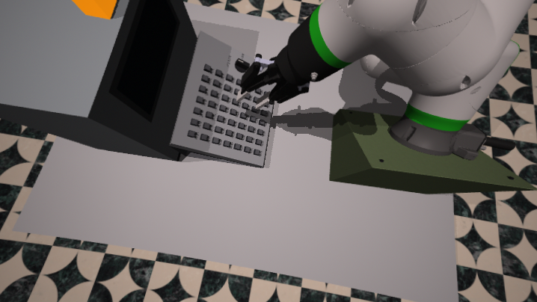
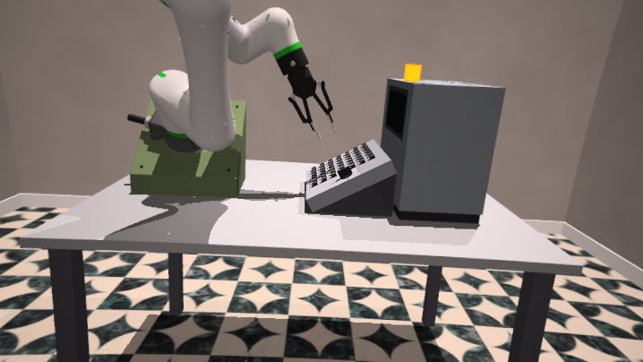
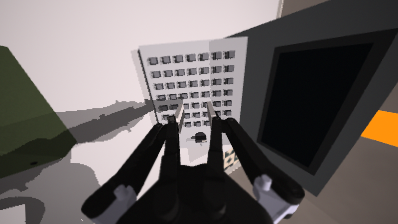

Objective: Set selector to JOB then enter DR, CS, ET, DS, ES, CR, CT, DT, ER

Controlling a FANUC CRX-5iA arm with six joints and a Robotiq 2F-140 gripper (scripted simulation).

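Now: hand 14 cm above the key, 4 cm short of it and 1 cm to the right of it. Also, from my hand: black selector knob (15 cm to the right, 11 cm below, 10 cm ahead); grey keypad (16 cm below, 10 cm ahead, 3 cm to the right).
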